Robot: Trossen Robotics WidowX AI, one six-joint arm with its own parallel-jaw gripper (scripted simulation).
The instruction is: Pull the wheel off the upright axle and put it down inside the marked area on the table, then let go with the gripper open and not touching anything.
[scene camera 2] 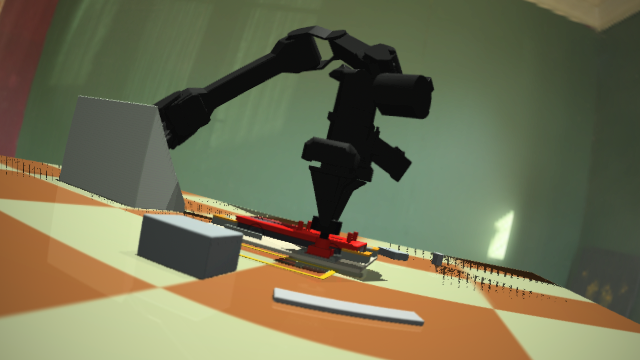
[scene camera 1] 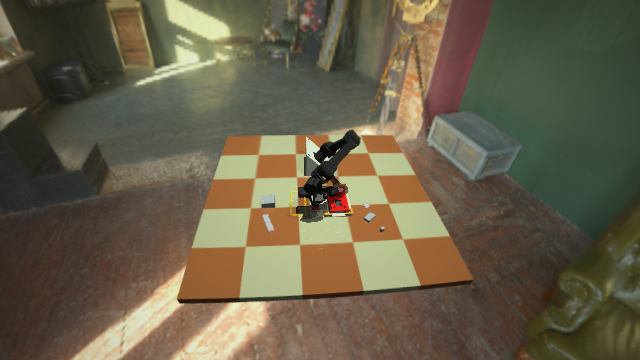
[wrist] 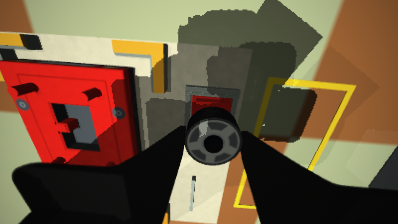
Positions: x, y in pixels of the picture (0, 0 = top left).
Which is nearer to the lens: the red plate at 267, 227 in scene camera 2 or the grey block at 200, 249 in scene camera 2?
The grey block.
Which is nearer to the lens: the red plate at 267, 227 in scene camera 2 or the flat grey bar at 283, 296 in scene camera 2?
The flat grey bar.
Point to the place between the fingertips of the gripper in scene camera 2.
At 327, 225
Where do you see an upright axle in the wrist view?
At 198, 102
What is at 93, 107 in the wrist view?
A red plate.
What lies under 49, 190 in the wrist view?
The gripper.
